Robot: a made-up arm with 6 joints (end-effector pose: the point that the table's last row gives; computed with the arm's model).
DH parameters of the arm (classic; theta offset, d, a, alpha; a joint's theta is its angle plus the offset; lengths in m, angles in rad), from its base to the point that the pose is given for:
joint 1: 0 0.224 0 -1.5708
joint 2: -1.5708 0 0.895 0
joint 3: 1.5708 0.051 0 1.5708
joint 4: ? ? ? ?
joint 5: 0 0 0 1.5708
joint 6: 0 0.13 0 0
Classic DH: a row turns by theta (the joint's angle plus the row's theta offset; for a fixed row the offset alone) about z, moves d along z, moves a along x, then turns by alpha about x.
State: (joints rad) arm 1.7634 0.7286 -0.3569 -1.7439 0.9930 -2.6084
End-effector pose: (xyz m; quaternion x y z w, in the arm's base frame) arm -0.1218 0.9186 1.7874 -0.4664 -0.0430 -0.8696 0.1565
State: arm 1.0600 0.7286 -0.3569 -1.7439 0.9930 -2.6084
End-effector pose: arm 0.5013 0.7794 1.7874 0.4526 -0.1203 0.8703 0.1527
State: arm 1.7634 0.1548 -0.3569 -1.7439 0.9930 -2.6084
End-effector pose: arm 0.0690 -0.0598 2.0391 -0.4510 0.2088 -0.8207 0.2820
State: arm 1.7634 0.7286 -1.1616 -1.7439 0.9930 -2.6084
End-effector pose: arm 0.0210 0.1861 1.7499 -0.4342 0.3064 -0.7817 0.3265
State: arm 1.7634 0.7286 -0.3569 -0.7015 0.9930 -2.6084
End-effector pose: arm -0.1763 1.0047 1.7504 -0.5443 -0.2560 -0.5972 0.5306
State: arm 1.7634 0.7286 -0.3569 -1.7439 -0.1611 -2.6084
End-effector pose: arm -0.2552 0.9350 1.8327 0.0611 -0.2036 -0.9360 0.2807
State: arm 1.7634 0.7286 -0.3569 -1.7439 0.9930 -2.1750
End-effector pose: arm -0.1218 0.9186 1.7874 -0.4647 0.0583 -0.8156 0.3398
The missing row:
joint 4: 0 0.883 0 -1.5708
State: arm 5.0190 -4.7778 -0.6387 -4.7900 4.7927 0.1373
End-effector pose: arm 0.3986 -1.5180 0.8685 0.3345 -0.5768 -0.1537 0.7293
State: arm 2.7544 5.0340 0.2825 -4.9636 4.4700 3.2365
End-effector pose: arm 1.4788 -0.5261 0.9649 -0.0589 0.8149 0.5322 0.2220
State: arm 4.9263 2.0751 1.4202 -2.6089 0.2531 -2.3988
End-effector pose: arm 0.1314 -0.4426 -1.1646 -0.9607 -0.2617 0.0603 0.0700
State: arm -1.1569 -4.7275 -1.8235 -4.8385 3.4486 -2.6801
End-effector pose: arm 0.2882 -0.6262 0.9682 0.9765 -0.1054 -0.0777 0.1712
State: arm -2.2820 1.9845 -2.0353 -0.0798 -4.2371 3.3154
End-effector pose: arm -0.5511 -0.7036 0.6925 0.2497 -0.8023 0.2504 0.4809
